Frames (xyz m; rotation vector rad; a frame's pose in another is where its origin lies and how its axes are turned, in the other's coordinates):
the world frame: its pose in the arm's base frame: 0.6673 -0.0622 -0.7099 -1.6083 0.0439 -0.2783
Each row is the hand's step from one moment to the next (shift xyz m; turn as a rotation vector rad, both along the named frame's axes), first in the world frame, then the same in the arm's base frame.
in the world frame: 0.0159 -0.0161 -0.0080 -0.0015 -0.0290 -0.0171
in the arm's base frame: 0.0115 -0.0100 0.0186 -0.0091 -0.0147 0.0290
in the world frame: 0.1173 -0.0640 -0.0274 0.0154 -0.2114 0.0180
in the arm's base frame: 0.0989 -0.0461 0.0818 -0.0114 0.0275 0.2106
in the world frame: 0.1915 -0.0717 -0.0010 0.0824 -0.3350 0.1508
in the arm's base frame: 0.1751 -0.0346 0.0999 0.0632 0.1517 0.3388
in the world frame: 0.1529 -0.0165 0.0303 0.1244 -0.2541 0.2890
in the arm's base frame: 0.1519 0.0003 0.0385 0.1437 0.2736 0.2609
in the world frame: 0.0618 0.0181 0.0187 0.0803 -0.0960 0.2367
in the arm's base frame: 0.0663 0.0049 -0.0091 0.1127 0.2215 0.0996
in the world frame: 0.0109 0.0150 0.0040 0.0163 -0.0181 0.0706
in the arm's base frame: 0.0135 0.0008 -0.0133 0.0277 0.0669 0.0182
